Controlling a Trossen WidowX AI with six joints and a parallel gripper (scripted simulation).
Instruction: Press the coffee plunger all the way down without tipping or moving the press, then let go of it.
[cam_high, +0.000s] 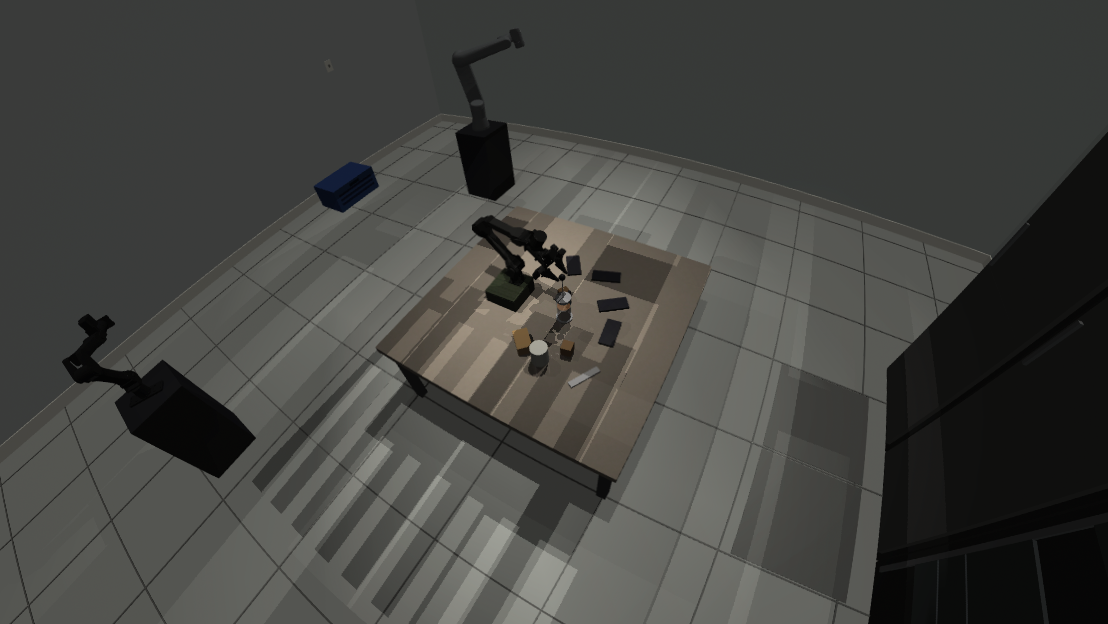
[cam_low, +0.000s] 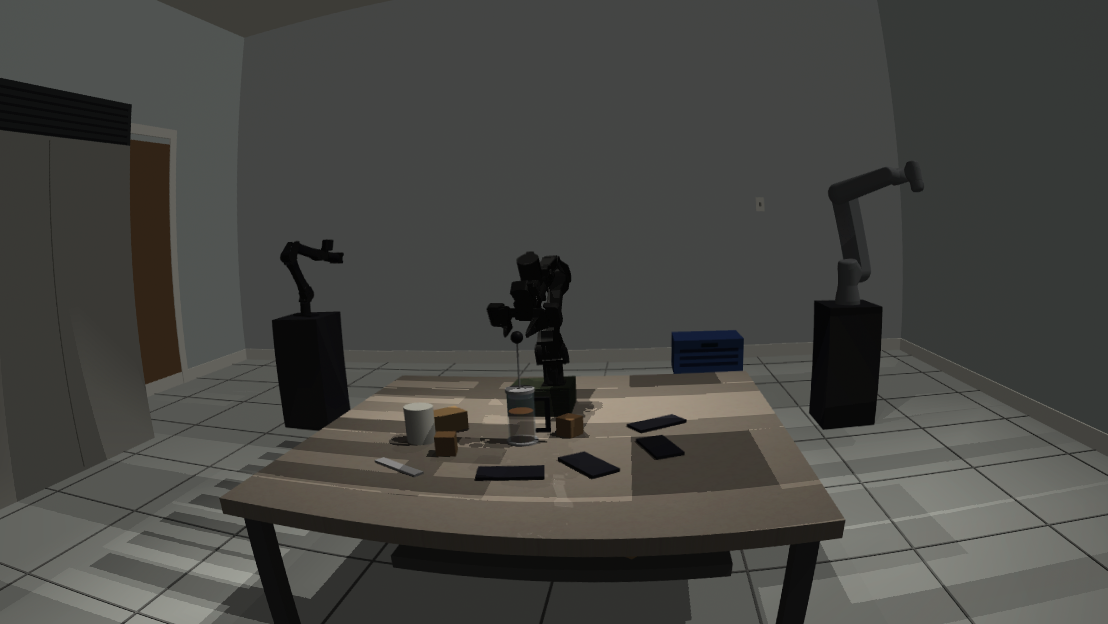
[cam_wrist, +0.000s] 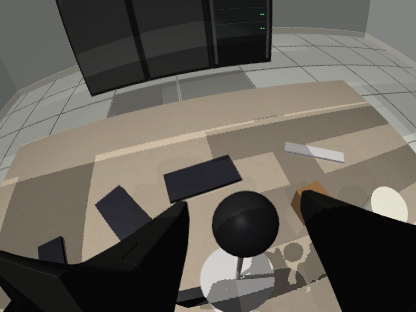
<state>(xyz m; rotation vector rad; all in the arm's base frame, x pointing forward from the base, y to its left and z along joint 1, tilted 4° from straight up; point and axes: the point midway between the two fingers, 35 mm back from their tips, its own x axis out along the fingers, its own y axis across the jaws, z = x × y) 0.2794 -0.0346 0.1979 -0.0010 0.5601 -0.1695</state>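
The glass coffee press lies 140 mm below my gripper tip, 20 mm to the left of it and 10 mm behind it. The rest, counted from my gripper tip: grey bar (270 mm below, 260 mm to the right, 230 mm ahead); white mug (270 mm to the right, 230 mm below, 20 mm ahead).
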